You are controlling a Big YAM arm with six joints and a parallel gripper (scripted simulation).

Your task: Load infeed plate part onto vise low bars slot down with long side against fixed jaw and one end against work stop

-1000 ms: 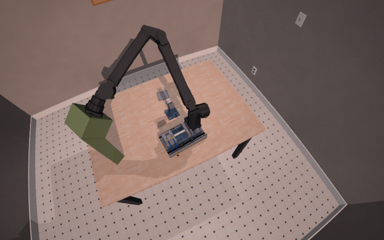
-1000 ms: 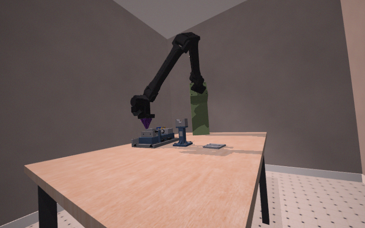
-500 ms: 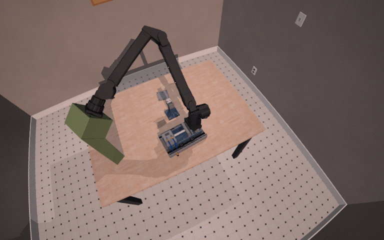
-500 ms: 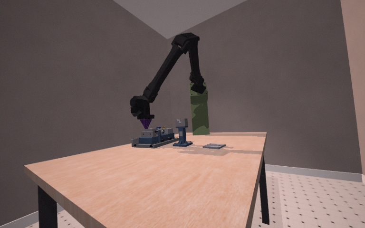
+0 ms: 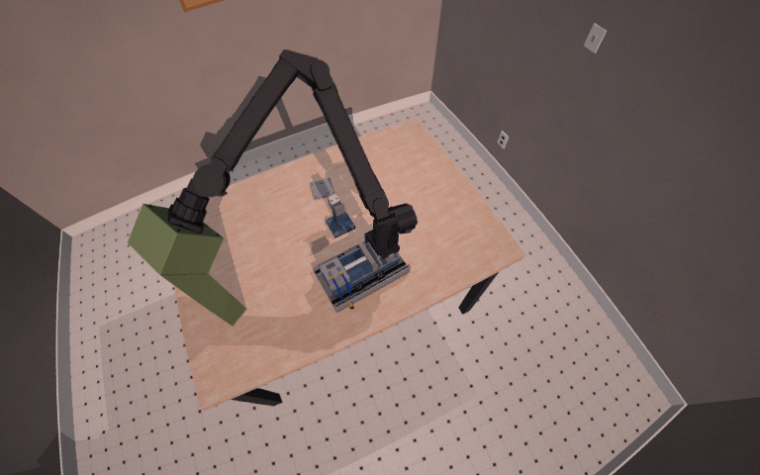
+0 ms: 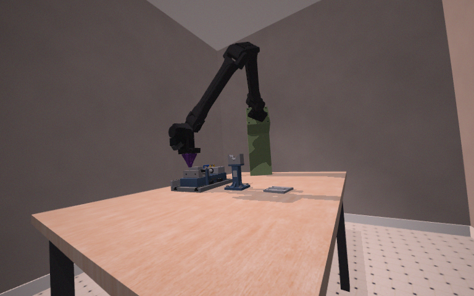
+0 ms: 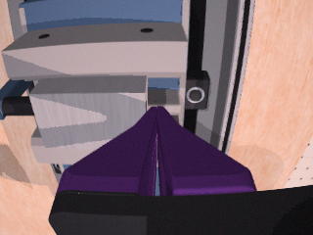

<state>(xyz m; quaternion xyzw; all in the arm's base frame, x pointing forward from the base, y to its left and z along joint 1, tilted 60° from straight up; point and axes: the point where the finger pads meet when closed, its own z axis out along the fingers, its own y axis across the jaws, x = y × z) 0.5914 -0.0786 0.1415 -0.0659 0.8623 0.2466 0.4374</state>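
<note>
My hand is 2 cm past the part, 3 cm to the right of it and 3 cm above it. From my hand the other things lie so: fixed jaw (1 cm ahead, 4 cm to the left, 4 cm below); work stop rod (4 cm behind, 7 cm to the left, 3 cm below); moving jaw (5 cm behind, 1 cm to the left, 4 cm below).
</note>
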